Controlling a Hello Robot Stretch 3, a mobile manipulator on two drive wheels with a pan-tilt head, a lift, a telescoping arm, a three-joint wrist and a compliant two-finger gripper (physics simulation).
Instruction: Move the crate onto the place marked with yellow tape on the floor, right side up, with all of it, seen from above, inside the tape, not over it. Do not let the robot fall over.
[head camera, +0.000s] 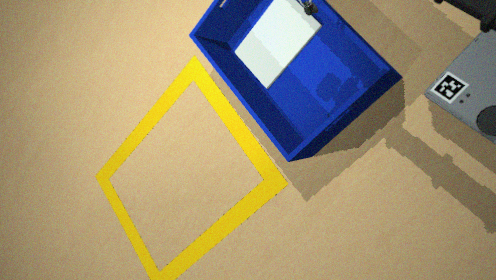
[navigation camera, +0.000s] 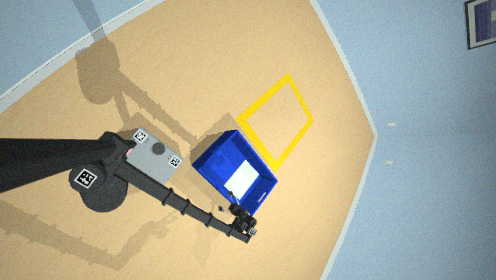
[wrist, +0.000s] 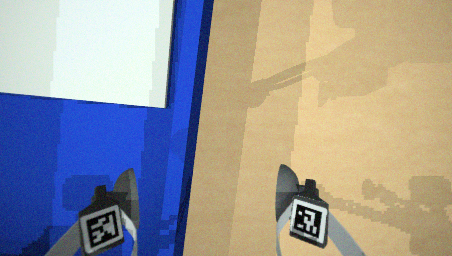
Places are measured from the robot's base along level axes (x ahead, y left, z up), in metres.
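Pixels of known places: gripper, fingertip midpoint: (navigation camera: 224, 200) (wrist: 208, 185); robot's base at its link origin: (head camera: 494, 119) (navigation camera: 158, 148).
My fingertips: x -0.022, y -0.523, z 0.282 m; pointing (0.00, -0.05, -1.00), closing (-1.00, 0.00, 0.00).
Note:
For each thing: its top centre in the pictures, then the offset to it from my fingertips.
- blue crate at its top centre: (head camera: 273, 50) (navigation camera: 244, 176) 0.219 m ahead, 0.067 m right, 0.061 m down
- white rectangular slab at its top centre: (wrist: 82, 38) (head camera: 274, 39) (navigation camera: 242, 179) 0.216 m ahead, 0.189 m right, 0.247 m down
The blue crate (head camera: 320, 65) (navigation camera: 220, 161) (wrist: 105, 135) stands upright beside the yellow tape outline (head camera: 235, 125) (navigation camera: 263, 99), outside it, with a long side along the tape's near edge. A white rectangular slab (head camera: 277, 42) (navigation camera: 241, 179) (wrist: 110, 50) lies in the crate. My gripper (navigation camera: 226, 201) (wrist: 209, 185) is open at the crate's long wall farther from the tape. In the wrist view one finger is over the crate's inside and the other over the floor, with the wall's rim between them, touching neither. How far the fingertips reach down the wall is hard to tell.
My grey base (head camera: 467, 65) (navigation camera: 152, 167) stands near the crate's end, with a gap of floor between. My extended arm (navigation camera: 197, 211) runs along the crate's side away from the tape. Blue walls (navigation camera: 425, 200) with a white skirting meet in a corner beyond the tape. Shadows cross the floor.

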